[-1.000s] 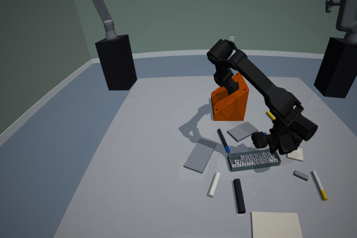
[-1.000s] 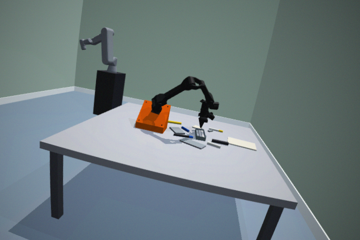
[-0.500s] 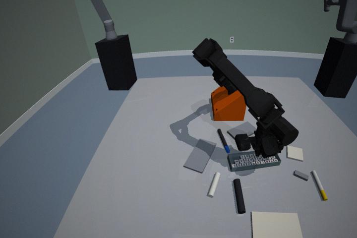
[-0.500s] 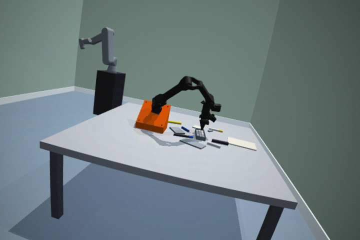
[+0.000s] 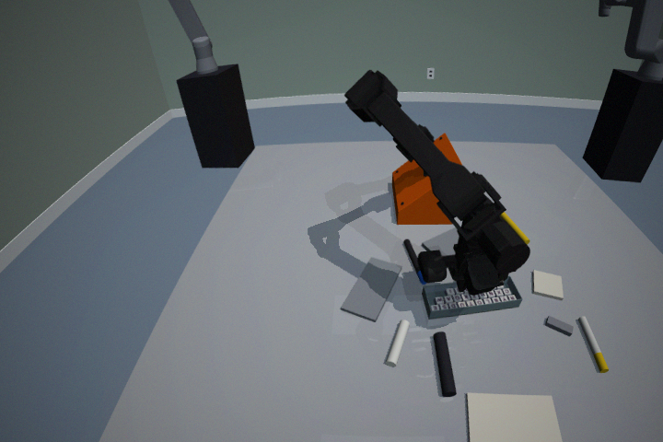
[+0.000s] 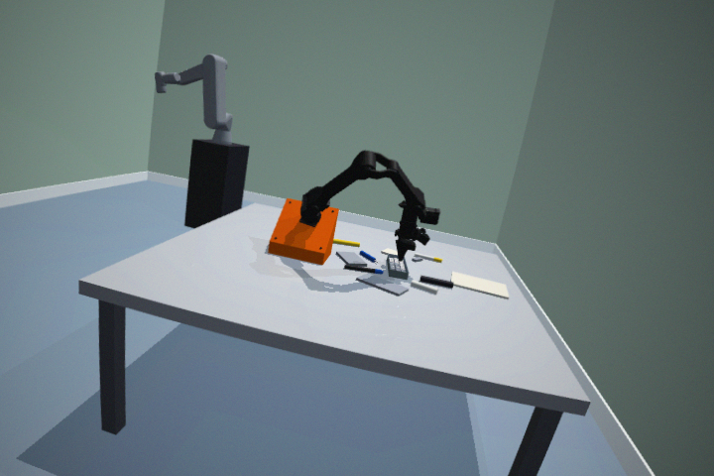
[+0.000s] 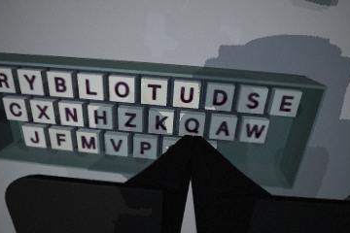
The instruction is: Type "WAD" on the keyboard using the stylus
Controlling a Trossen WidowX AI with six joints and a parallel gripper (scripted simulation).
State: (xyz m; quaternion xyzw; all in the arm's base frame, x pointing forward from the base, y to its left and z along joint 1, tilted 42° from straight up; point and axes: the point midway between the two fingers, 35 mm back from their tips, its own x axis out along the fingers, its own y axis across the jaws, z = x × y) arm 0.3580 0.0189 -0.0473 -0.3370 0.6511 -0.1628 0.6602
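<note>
The D key is 30 mm below my gripper tip, 20 mm ahead of it and 10 mm to the right of it. Round my gripper tip: grey stylus tip 90 mm behind, 40 mm below, 30 mm to the left; then black cylinder 150 mm ahead, 30 mm to the right, 30 mm below; then blue stylus 110 mm behind, 60 mm to the left, 40 mm below.
</note>
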